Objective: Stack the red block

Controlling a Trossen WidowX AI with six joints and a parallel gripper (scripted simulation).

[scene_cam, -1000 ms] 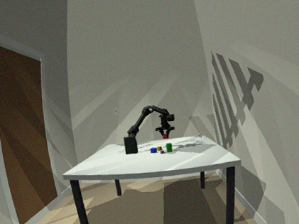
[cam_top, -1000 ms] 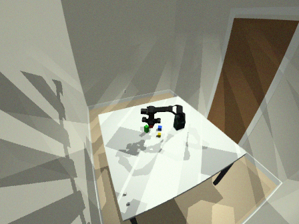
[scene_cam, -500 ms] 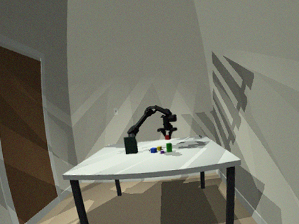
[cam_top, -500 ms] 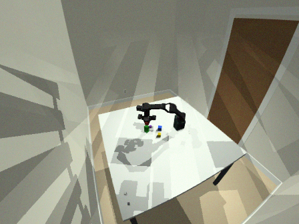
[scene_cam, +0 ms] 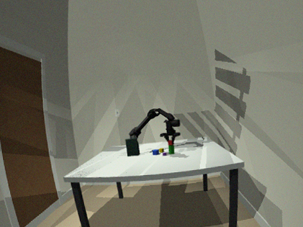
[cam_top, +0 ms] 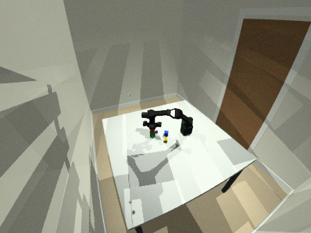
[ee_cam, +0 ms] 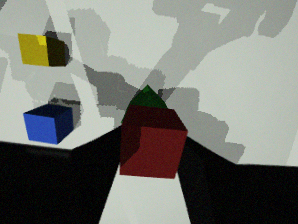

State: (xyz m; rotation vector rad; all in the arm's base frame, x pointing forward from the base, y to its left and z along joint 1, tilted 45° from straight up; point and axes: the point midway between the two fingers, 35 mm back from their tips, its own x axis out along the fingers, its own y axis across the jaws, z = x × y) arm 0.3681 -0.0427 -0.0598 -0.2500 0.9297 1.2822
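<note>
My gripper tip is now 70 mm past the small purple block, 50 mm to the left of it and 80 mm above it. Round my gripper tip: yellow block (100 mm behind, 120 mm to the left, 80 mm below); then blue block (150 mm behind, 30 mm to the left, 70 mm below); then red block (10 mm above).
</note>
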